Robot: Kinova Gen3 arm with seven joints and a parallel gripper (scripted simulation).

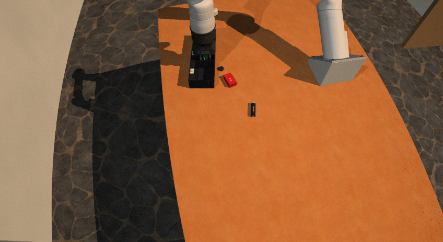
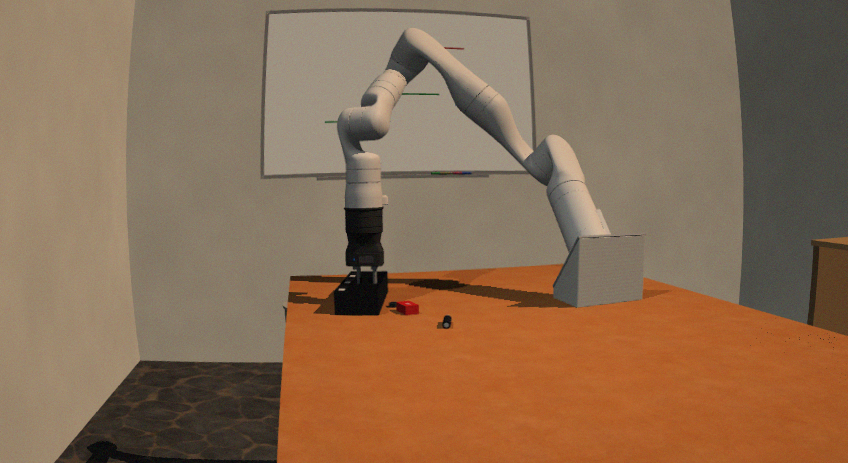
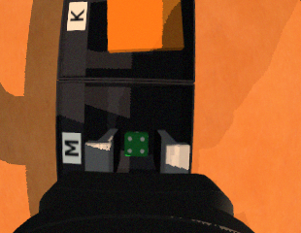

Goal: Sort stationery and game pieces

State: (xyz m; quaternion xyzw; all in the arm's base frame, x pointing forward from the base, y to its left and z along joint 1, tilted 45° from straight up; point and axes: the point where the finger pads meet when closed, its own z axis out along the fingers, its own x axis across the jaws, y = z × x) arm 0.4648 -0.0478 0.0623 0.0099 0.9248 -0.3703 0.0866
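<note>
The black row is 10 mm ahead of my hand and 10 mm below it. From my hand the other things lie so: orange block (10 mm behind, 80 mm to the right, 10 mm below); then black nut (50 mm behind, 50 mm to the left, 30 mm below); then green die (20 mm below).
</note>
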